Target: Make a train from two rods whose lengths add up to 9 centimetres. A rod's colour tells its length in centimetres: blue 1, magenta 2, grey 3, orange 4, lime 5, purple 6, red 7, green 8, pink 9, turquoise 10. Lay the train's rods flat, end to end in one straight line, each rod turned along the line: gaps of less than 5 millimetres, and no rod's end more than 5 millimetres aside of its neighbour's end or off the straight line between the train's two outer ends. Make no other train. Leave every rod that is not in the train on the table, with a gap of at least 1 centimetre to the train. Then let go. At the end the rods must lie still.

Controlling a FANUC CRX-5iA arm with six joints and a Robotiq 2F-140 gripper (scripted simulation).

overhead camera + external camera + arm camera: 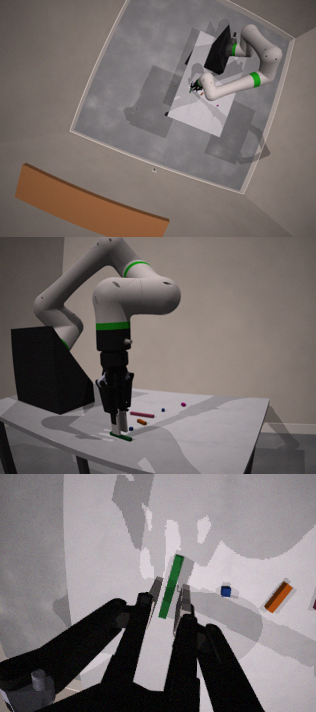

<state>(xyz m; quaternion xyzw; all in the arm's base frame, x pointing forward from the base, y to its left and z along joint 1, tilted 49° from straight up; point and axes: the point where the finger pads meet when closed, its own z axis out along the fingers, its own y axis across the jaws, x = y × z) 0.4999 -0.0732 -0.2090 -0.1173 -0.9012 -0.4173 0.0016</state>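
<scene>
Now: hand 5 cm above the green rod. The rest, counted from my hand: pink rod: 3 cm behind, 20 cm to the left, 5 cm below; then orange rod: 13 cm to the left, 5 cm below; then magenta rod: 7 cm ahead, 36 cm to the left, 5 cm below.
</scene>
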